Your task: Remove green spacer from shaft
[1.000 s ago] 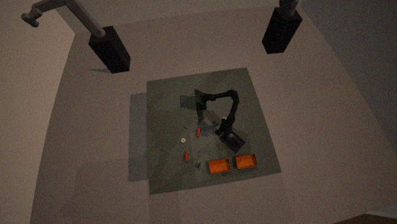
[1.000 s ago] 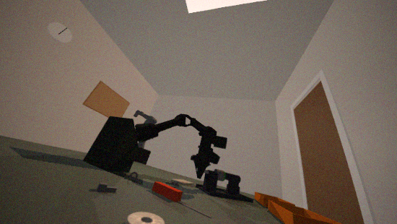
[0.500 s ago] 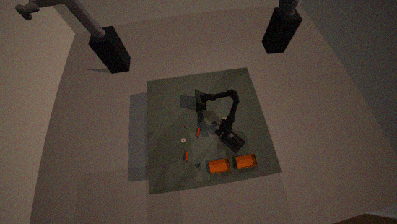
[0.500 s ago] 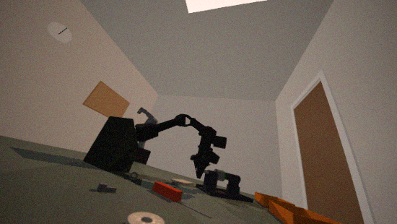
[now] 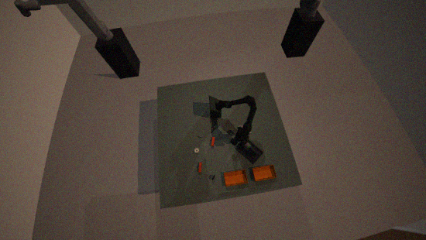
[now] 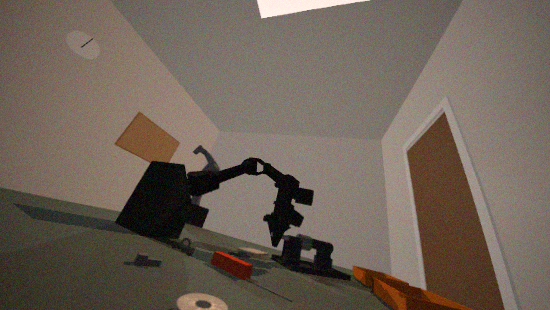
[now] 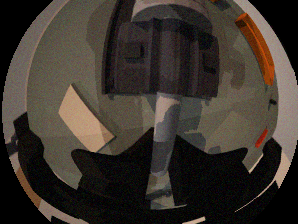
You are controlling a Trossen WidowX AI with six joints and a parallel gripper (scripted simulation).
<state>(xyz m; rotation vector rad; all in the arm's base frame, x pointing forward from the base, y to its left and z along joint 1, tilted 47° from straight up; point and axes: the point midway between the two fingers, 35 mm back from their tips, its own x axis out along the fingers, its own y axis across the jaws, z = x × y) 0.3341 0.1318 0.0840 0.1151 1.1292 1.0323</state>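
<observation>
Right now my gripper tip is 70 mm short of the grey shaft, 50 mm to the right of it and 30 mm below it. From my gripper tip the other things lie so: white ring: 50 mm ahead, 410 mm to the right, 40 mm below; beige card: 100 mm behind, 90 mm to the left, 40 mm below; greenish spacer: 100 mm ahead, 80 mm to the left, 30 mm above.
</observation>
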